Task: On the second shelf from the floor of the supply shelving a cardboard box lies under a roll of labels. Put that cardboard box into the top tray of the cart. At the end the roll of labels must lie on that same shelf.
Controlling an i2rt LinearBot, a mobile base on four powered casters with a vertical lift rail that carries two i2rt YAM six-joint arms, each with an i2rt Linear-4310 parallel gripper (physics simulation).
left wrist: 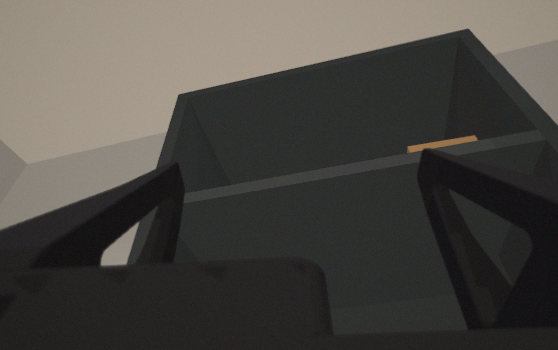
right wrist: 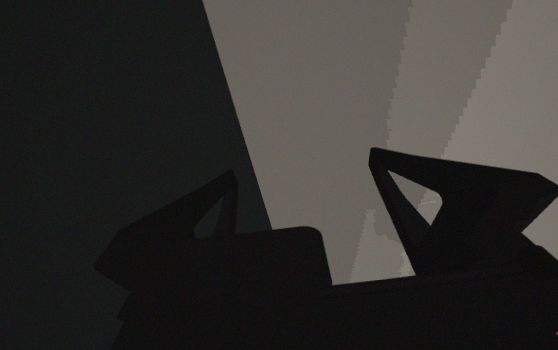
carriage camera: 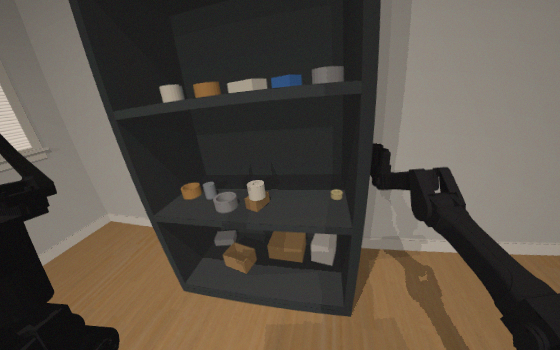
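In the carriage view the white roll of labels (carriage camera: 256, 190) stands upright on the small brown cardboard box (carriage camera: 257, 202), on the second shelf (carriage camera: 295, 212) of the dark shelving (carriage camera: 367, 110) (left wrist: 320, 173) (right wrist: 125, 100). The cart does not show. My left gripper (left wrist: 299, 168) is open and empty, with the shelving's upper part in front of it. My right gripper (right wrist: 300, 166) is open and empty; in the carriage view its arm reaches to the outside of the shelving's right side, and the side panel and the wall show beyond its fingers.
On the same shelf stand an orange bowl (carriage camera: 191, 191), a blue-grey cylinder (carriage camera: 209, 190) and a grey bowl (carriage camera: 225, 202) left of the stack, and a yellow ring (carriage camera: 336, 194) far right. Boxes lie below, including an open brown one (carriage camera: 240, 258). A blue box (carriage camera: 286, 80) lies above.
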